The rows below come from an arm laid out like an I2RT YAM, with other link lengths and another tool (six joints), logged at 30 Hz.
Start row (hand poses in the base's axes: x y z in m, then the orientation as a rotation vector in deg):
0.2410 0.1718 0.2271 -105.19 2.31 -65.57
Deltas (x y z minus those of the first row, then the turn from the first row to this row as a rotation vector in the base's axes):
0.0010 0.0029 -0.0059 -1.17 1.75 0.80
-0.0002 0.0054 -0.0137 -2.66 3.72 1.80
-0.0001 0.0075 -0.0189 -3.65 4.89 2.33
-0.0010 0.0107 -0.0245 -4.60 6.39 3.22
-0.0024 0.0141 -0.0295 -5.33 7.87 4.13
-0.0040 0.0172 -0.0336 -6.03 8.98 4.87
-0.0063 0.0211 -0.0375 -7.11 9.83 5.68
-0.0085 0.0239 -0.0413 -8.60 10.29 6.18
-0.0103 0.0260 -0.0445 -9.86 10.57 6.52
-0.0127 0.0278 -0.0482 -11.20 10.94 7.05
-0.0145 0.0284 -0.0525 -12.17 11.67 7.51
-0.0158 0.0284 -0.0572 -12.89 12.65 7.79
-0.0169 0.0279 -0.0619 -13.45 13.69 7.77
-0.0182 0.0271 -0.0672 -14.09 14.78 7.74
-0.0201 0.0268 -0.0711 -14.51 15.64 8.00
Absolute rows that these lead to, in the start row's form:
0.2420 0.1747 0.2212 -107.09 1.92 -63.65
0.2408 0.1772 0.2134 -109.32 1.28 -61.41
0.2409 0.1793 0.2082 -110.74 0.90 -60.13
0.2400 0.1825 0.2026 -112.22 0.40 -58.27
0.2386 0.1859 0.1976 -113.47 -0.01 -56.35
0.2370 0.1890 0.1935 -114.51 -0.45 -54.88
0.2347 0.1929 0.1896 -115.72 -1.34 -53.67
0.2325 0.1957 0.1858 -117.15 -2.41 -53.09
0.2307 0.1978 0.1826 -118.31 -3.30 -52.76
0.2283 0.1996 0.1789 -119.54 -4.37 -52.21
0.2265 0.2002 0.1746 -120.65 -4.96 -51.29
0.2252 0.2002 0.1699 -121.70 -5.07 -50.22
0.2241 0.1997 0.1652 -122.72 -4.78 -49.27
0.2228 0.1989 0.1599 -123.83 -4.49 -48.28
0.2209 0.1986 0.1560 -124.55 -4.48 -47.28

